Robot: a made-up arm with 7 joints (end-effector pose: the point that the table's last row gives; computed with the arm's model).
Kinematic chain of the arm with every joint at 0, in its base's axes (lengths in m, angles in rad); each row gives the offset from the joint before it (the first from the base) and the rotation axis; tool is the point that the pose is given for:
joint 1: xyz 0 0 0.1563 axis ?
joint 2: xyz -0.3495 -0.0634 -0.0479 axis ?
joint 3: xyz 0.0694 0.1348 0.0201 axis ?
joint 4: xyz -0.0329 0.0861 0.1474 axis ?
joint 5: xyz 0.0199 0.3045 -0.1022 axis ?
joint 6: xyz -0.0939 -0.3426 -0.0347 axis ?
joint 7: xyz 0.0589 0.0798 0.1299 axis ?
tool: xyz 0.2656 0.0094 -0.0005
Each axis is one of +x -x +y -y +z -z.
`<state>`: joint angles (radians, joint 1 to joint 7).
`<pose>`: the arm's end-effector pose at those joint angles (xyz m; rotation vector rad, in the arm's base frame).
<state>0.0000 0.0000 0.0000 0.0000 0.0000 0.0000 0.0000</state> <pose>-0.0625 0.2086 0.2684 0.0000 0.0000 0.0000</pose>
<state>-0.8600 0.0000 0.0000 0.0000 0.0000 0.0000 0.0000</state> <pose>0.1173 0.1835 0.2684 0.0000 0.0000 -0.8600</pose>
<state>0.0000 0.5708 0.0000 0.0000 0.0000 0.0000 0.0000</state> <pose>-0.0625 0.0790 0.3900 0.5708 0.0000 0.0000</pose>
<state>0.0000 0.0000 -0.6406 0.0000 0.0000 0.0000 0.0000</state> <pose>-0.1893 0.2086 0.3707 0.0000 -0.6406 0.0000</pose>
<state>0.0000 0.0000 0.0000 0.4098 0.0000 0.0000 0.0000</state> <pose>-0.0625 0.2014 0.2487 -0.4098 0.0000 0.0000</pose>
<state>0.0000 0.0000 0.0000 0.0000 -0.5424 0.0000 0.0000</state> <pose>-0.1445 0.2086 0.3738 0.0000 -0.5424 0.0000</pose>
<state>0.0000 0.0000 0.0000 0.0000 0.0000 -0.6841 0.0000</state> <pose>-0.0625 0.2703 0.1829 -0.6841 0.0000 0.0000</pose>
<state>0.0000 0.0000 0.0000 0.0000 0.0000 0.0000 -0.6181</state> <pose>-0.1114 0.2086 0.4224 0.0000 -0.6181 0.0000</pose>
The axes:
joint 1: +z
joint 2: +x
joint 3: +y
joint 4: -x
joint 5: +y
joint 6: +x
joint 7: +y

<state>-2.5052 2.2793 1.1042 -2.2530 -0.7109 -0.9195 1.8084</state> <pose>-0.2696 0.4014 0.4229 1.2864 -0.5049 1.8527</pose>
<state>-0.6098 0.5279 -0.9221 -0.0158 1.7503 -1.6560 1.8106</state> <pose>-0.4085 0.2385 0.1598 -0.9196 2.3184 -0.6860</pose>
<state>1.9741 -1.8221 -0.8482 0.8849 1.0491 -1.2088 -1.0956</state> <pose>0.2469 0.0102 -0.1587 1.6571 2.0720 0.1571</pose>
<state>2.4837 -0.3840 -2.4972 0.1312 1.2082 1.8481 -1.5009</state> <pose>0.4165 0.0780 0.1006 2.5281 1.5218 0.5913</pose>
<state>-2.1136 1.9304 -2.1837 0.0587 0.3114 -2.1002 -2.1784</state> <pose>-0.1146 0.0337 0.5367 -1.9154 1.2251 -2.0090</pose>
